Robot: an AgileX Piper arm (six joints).
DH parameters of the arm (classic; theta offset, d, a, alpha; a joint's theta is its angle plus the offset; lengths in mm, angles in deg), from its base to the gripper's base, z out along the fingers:
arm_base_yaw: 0 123 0 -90
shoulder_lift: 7.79 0 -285 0
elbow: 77.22 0 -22 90
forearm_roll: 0 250.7 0 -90
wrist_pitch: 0 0 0 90
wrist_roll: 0 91 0 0
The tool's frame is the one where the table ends.
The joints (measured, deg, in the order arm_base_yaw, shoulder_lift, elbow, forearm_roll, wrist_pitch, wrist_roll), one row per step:
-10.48 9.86 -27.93 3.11 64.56 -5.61
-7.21 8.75 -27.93 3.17 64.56 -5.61
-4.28 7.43 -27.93 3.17 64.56 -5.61
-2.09 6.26 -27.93 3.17 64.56 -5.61
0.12 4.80 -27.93 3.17 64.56 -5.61
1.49 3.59 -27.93 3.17 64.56 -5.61
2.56 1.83 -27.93 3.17 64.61 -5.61
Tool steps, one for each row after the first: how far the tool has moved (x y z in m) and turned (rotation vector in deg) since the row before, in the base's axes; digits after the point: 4 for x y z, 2 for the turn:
-0.0029 0.0015 0.0003 -0.12 -1.11 3.29
-0.0035 0.0011 0.0003 -0.13 -1.31 2.93
-0.0031 0.0006 0.0002 -0.07 -1.17 2.19
-0.0039 0.0004 0.0002 -0.03 -1.46 2.21
-0.0032 0.0001 0.0001 0.02 -1.21 1.37
-0.0046 -0.0002 -0.0001 0.06 -1.71 1.07

